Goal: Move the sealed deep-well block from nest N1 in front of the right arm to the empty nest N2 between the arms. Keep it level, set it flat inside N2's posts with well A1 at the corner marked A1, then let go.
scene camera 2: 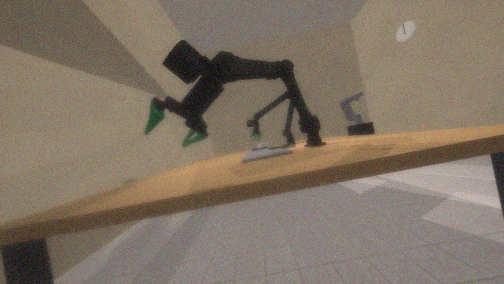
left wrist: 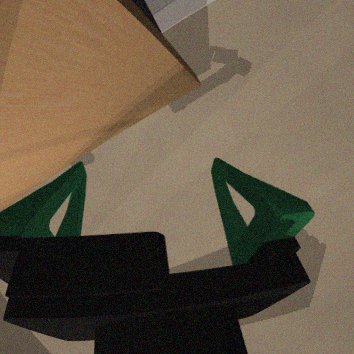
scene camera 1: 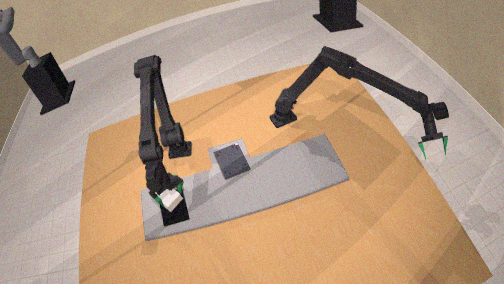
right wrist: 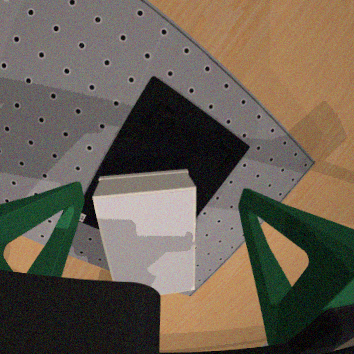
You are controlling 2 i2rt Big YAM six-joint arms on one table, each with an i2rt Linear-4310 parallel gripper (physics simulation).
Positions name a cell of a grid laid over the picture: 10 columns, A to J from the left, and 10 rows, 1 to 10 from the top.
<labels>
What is the right gripper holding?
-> Nothing.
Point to a deep-well block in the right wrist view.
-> E7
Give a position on a black nest plate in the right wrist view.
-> F4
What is the left gripper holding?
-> Nothing.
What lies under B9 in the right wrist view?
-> The right gripper.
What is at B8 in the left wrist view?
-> The left gripper.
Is the right gripper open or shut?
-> Open.
</labels>
